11 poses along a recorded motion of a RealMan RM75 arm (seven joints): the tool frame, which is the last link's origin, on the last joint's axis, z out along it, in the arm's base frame.
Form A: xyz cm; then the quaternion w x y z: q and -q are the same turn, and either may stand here.
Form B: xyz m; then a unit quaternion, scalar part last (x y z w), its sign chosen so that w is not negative. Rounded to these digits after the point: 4 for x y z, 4 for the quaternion.
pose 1, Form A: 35.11, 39.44, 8.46, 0.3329, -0.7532, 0.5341, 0.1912
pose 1, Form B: 0.3511, 0.3944, 0.0846, -0.7532, 0.5341, 0.1912, 0.3329
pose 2, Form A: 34.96, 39.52, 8.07, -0.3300, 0.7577, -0.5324, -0.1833
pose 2, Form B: 0.3496, 0.3952, 0.0807, -0.7577, 0.5324, 0.1833, 0.3300
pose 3, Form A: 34.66, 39.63, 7.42, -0.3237, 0.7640, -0.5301, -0.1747
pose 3, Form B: 0.3466, 0.3963, 0.0742, -0.7640, 0.5301, 0.1747, 0.3237
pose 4, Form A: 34.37, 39.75, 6.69, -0.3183, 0.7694, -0.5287, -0.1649
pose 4, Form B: 0.3437, 0.3975, 0.0669, -0.7694, 0.5287, 0.1649, 0.3183
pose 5, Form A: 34.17, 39.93, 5.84, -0.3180, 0.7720, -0.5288, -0.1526
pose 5, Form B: 0.3417, 0.3993, 0.0584, -0.7720, 0.5288, 0.1526, 0.3180
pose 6, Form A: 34.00, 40.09, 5.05, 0.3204, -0.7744, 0.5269, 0.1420
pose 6, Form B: 0.3400, 0.4009, 0.0505, -0.7744, 0.5269, 0.1420, 0.3204
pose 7, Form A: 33.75, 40.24, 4.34, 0.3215, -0.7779, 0.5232, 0.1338
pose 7, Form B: 0.3375, 0.4024, 0.0434, -0.7779, 0.5232, 0.1338, 0.3215
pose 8, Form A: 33.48, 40.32, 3.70, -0.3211, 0.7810, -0.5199, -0.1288
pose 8, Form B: 0.3348, 0.4032, 0.0370, -0.7810, 0.5199, 0.1288, 0.3211
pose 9, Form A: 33.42, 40.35, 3.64, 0.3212, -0.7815, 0.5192, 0.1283
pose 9, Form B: 0.3342, 0.4035, 0.0364, -0.7815, 0.5192, 0.1283, 0.3212
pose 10, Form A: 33.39, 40.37, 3.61, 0.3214, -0.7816, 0.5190, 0.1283
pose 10, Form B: 0.3339, 0.4037, 0.0361, -0.7816, 0.5190, 0.1283, 0.3214
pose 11, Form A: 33.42, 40.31, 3.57, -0.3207, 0.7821, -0.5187, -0.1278
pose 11, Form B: 0.3342, 0.4031, 0.0357, -0.7821, 0.5187, 0.1278, 0.3207
